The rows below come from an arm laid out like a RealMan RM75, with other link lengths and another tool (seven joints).
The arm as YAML. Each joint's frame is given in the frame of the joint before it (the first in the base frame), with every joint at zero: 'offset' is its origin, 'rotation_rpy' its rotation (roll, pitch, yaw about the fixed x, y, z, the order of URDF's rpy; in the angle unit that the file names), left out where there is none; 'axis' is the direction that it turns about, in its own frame. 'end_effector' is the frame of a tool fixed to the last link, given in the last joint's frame.
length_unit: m
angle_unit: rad
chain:
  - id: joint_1
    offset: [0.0, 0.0, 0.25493]
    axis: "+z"
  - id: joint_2
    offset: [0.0, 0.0, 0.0]
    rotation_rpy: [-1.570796, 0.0, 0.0]
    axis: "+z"
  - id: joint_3
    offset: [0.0, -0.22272, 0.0]
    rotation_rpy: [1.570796, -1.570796, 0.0]
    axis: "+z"
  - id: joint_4
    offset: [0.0, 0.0, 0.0]
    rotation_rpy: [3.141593, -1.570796, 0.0]
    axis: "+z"
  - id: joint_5
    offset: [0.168, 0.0, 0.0]
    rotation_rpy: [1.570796, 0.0, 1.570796]
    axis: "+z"
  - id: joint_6
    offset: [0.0, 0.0, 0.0]
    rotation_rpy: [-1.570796, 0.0, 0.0]
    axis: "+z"
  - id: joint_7
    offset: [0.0, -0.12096, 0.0]
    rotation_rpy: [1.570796, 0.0, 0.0]
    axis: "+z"
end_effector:
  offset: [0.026, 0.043, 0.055]
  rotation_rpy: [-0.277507, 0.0, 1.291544]
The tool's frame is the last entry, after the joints.
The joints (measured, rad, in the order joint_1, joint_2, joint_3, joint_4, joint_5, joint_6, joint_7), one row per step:
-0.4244, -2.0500, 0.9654, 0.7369, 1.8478, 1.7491, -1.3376
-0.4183, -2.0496, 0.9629, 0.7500, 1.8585, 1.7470, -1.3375
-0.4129, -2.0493, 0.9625, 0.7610, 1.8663, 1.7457, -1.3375
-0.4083, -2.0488, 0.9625, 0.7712, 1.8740, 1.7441, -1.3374
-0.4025, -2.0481, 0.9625, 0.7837, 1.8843, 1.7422, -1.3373
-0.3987, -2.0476, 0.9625, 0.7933, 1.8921, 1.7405, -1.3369
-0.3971, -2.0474, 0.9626, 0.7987, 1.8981, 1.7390, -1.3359
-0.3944, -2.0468, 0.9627, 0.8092, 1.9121, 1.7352, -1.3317
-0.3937, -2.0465, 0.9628, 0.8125, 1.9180, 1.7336, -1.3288
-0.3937, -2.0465, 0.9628, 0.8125, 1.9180, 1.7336, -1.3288
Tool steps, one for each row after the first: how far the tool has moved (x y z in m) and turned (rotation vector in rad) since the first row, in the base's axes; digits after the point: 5 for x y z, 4 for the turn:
-0.00223, -0.00024, 0.00008, 0.0057, 0.0143, -0.0014
-0.00399, -0.00069, 0.00010, 0.0094, 0.0257, -0.0032
-0.00567, -0.00104, 0.00008, 0.0127, 0.0373, -0.0052
-0.00790, -0.00155, 0.00003, 0.0162, 0.0523, -0.0075
-0.00949, -0.00180, -0.00002, 0.0193, 0.0639, -0.0101
-0.01052, -0.00193, -0.00025, 0.0209, 0.0720, -0.0126
-0.01293, -0.00217, -0.00089, 0.0247, 0.0907, -0.0192
-0.01395, -0.00232, -0.00123, 0.0260, 0.0983, -0.0227
-0.01395, -0.00232, -0.00123, 0.0260, 0.0983, -0.0227

